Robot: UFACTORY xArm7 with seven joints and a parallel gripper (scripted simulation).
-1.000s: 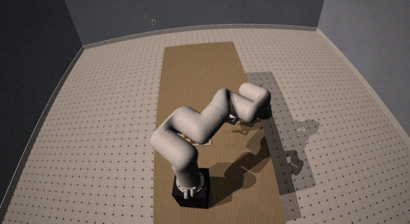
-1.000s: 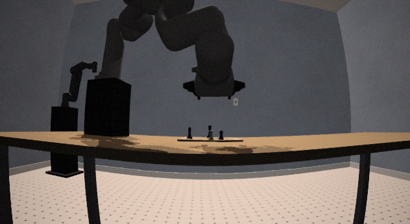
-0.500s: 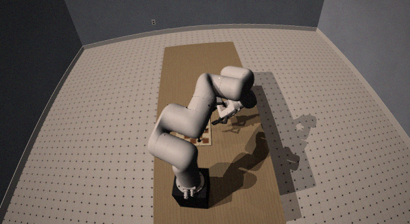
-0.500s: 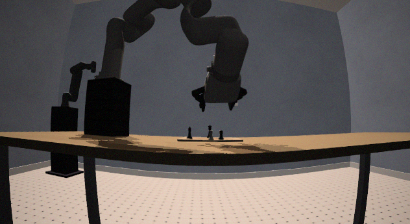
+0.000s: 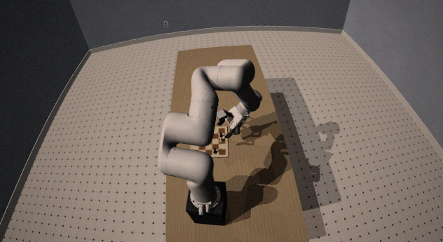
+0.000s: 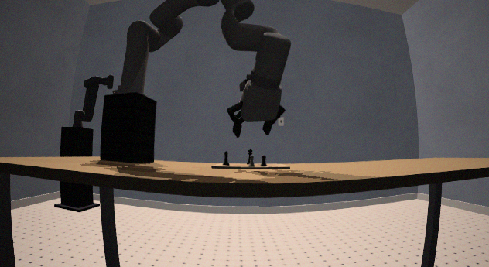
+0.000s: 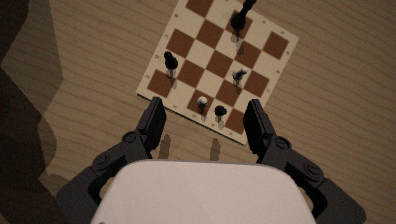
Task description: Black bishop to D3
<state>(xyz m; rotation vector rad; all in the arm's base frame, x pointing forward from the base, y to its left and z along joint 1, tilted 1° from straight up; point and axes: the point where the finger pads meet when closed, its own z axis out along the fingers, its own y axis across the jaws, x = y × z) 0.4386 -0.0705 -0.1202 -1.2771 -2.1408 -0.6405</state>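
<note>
The black bishop is 8 cm below my hand, 8 cm behind it and 5 cm to the left of it. The rest, counted from my hand: black pawn (9 cm below, 4 cm ahead, 2 cm to the left); chessboard (10 cm below, 9 cm to the left).
</note>
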